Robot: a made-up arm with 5 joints. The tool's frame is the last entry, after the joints. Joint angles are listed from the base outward. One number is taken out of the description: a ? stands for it. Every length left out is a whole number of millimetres.
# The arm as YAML. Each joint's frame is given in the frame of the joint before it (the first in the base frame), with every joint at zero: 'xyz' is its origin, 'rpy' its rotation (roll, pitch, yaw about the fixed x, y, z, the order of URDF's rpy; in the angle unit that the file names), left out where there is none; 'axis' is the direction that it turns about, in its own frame. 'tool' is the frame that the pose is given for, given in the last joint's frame.
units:
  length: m
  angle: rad
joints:
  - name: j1
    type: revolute
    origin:
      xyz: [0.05, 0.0, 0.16]
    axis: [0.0, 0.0, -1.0]
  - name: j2
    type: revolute
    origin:
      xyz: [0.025, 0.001, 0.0]
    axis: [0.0, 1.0, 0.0]
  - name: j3
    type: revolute
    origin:
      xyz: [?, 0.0, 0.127]
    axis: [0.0, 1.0, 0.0]
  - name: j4
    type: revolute
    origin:
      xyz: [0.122, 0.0, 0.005]
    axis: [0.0, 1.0, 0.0]
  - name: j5
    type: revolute
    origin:
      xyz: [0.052, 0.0, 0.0]
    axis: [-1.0, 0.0, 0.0]
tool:
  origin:
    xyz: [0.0, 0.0, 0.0]
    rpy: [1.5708, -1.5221, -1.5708]
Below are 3 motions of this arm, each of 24 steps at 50 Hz.
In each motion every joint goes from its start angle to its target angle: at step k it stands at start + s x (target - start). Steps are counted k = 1, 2, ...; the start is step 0. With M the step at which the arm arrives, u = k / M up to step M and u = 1 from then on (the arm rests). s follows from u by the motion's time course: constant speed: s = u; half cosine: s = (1 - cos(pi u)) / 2; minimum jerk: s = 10 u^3 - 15 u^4 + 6 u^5.
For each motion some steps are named. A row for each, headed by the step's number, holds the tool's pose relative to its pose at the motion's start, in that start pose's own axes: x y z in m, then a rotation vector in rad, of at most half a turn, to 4 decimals.
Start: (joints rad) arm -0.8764 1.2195 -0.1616 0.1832 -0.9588
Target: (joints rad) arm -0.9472 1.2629 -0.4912 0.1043 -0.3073
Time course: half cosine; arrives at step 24
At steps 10, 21, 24:
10: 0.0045 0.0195 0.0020 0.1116 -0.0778 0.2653
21: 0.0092 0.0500 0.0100 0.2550 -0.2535 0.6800
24: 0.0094 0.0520 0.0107 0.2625 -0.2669 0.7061

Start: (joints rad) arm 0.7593 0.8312 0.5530 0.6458 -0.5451
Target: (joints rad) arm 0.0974 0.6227 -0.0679 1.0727 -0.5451
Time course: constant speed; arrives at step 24
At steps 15, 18, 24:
15: -0.0297 0.0785 0.0536 0.0262 -0.2815 0.3919
18: -0.0443 0.0923 0.0641 0.0401 -0.3296 0.4748
24: -0.0806 0.1147 0.0837 0.0760 -0.4164 0.6442

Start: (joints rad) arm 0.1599 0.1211 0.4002 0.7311 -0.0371
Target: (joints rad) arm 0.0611 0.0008 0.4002 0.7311 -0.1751
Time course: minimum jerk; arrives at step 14
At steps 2, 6, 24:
2: 0.0001 0.0005 0.0005 0.0010 -0.0027 -0.0010
6: 0.0008 0.0072 0.0075 0.0170 -0.0426 -0.0165
24: 0.0007 0.0192 0.0208 0.0546 -0.1131 -0.0460

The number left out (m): 0.032
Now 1 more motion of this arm.
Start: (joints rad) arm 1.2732 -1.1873 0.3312 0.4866 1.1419
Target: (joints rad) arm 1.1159 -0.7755 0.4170 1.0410 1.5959
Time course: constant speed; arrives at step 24
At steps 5, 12, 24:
5: -0.0059 0.0159 -0.0142 0.2125 0.0626 0.0858
12: -0.0132 0.0401 -0.0286 0.5204 0.1135 0.2132
24: -0.0227 0.0820 -0.0389 1.0668 0.1035 0.4358

